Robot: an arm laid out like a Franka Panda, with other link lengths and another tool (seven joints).
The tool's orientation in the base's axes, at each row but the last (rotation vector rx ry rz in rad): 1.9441 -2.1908 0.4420; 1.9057 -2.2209 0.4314; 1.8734 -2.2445 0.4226; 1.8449 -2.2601 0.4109; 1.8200 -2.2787 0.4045; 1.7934 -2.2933 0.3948; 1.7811 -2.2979 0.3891; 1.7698 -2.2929 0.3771; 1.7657 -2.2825 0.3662; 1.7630 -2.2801 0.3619; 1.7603 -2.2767 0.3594; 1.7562 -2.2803 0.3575
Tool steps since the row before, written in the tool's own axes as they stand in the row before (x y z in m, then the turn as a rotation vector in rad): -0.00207 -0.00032 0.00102 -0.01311 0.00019 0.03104; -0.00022 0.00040 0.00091 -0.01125 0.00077 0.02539; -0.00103 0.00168 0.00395 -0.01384 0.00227 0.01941; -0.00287 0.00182 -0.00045 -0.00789 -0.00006 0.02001; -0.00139 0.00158 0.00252 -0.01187 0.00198 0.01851; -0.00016 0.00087 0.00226 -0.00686 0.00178 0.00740; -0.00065 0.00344 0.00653 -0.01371 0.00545 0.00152; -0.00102 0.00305 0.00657 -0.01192 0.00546 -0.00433; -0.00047 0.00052 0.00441 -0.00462 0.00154 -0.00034; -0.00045 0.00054 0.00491 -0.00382 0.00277 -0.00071; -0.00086 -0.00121 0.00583 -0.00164 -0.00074 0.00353; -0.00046 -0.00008 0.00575 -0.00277 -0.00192 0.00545
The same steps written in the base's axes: 0.00065 0.00156 -0.00160 0.00344 0.00186 -0.03347; -0.00031 -0.00005 -0.00097 0.00229 0.00210 -0.02761; -0.00131 -0.00009 -0.00421 0.00107 0.00674 -0.02295; -0.00121 0.00314 -0.00066 0.00215 0.00061 -0.02139; -0.00119 0.00077 -0.00296 0.00103 0.00519 -0.02143; -0.00080 -0.00040 -0.00226 -0.00004 0.00424 -0.00933; -0.00319 -0.00076 -0.00665 -0.00187 0.01331 -0.00628; -0.00281 -0.00052 -0.00673 -0.00223 0.01363 -0.00018; -0.00052 -0.00092 -0.00434 -0.00034 0.00469 -0.00130; -0.00058 -0.00111 -0.00480 -0.00172 0.00439 -0.00074; 0.00115 -0.00148 -0.00572 0.00098 0.00012 -0.00384; -0.00004 -0.00153 -0.00556 0.00232 0.00021 -0.00597
